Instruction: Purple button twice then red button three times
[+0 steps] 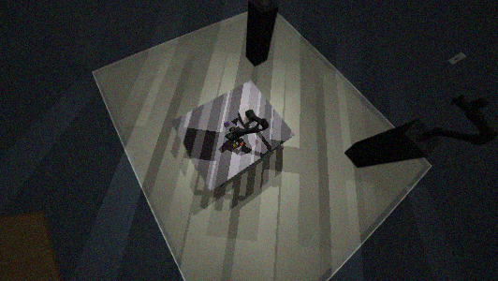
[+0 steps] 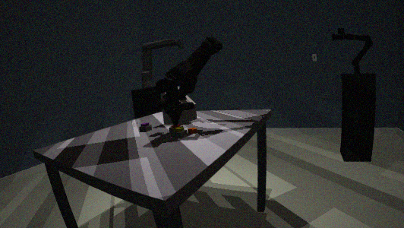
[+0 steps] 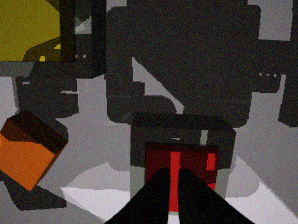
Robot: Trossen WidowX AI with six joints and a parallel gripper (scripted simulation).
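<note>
The red button is 1 cm below my gripper tip. Also, from my gripper tip: orange block 8 cm to the left, 2 cm below; then purple button 1 cm behind, 20 cm to the right.
</note>
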